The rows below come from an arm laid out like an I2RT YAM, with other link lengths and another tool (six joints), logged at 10 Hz.
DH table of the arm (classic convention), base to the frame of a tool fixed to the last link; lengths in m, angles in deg. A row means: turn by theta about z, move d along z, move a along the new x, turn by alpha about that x. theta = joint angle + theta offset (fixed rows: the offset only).
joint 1: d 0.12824; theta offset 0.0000; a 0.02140; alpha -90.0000
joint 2: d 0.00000; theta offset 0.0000; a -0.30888; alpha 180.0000
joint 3: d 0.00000; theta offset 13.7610; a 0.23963; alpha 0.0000
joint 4: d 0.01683; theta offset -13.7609; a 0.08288; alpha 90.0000
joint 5: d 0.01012; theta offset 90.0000; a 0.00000; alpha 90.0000
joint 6: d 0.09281; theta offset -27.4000; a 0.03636; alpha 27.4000
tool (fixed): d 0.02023; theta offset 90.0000; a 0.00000; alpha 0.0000
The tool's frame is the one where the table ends.
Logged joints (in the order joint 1, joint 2, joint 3, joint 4, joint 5, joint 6), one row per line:
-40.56 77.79 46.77 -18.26 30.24 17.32
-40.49 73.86 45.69 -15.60 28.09 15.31
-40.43 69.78 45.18 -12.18 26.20 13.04
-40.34 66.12 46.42 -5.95 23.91 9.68
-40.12 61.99 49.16 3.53 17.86 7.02
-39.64 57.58 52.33 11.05 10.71 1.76
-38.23 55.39 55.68 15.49 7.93 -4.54
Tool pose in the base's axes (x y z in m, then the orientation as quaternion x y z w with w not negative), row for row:
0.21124 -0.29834 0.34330 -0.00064 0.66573 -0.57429 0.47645
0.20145 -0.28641 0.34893 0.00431 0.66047 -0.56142 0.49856
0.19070 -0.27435 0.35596 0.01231 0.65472 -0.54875 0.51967
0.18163 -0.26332 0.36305 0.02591 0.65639 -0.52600 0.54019
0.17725 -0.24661 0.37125 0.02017 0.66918 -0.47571 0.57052
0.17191 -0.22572 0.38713 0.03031 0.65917 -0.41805 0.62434
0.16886 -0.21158 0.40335 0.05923 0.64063 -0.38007 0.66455
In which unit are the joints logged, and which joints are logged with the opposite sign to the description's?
The joints are logged in degrees. Opposite sign: joint 4, joint 6.
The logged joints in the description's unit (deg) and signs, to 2 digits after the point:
-40.56 77.79 46.77 18.26 30.24 -17.32
-40.49 73.86 45.69 15.60 28.09 -15.31
-40.43 69.78 45.18 12.18 26.20 -13.04
-40.34 66.12 46.42 5.95 23.91 -9.68
-40.12 61.99 49.16 -3.53 17.86 -7.02
-39.64 57.58 52.33 -11.05 10.71 -1.76
-38.23 55.39 55.68 -15.49 7.93 4.54

